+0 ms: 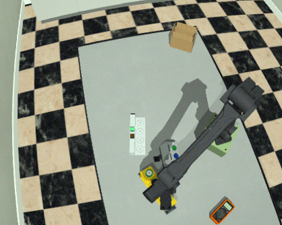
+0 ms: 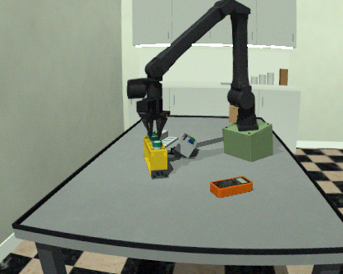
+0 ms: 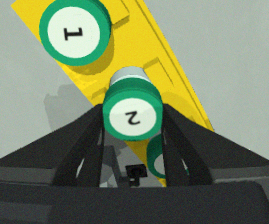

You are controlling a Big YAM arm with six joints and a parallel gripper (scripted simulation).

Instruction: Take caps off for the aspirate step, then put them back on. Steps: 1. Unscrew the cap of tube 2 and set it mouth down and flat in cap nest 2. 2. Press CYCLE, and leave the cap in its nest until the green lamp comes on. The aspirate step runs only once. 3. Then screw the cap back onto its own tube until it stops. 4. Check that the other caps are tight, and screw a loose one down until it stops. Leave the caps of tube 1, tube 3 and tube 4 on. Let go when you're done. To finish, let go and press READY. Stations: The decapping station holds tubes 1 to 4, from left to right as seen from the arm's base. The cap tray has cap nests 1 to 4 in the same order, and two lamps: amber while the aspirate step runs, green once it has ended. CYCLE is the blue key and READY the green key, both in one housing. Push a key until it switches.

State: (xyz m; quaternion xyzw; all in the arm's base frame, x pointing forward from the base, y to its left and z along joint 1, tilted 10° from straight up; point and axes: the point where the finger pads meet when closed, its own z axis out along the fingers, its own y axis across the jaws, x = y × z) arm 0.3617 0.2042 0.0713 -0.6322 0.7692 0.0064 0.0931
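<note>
The cap is 10 mm below my hand. From my hand the other things lie so: grey key housing 100 mm behind, 190 mm to the right, 80 mm below; green READY key 120 mm behind, 210 mm to the right, 60 mm below; blue cycle key 120 mm behind, 170 mm to the right, 60 mm below.
</note>
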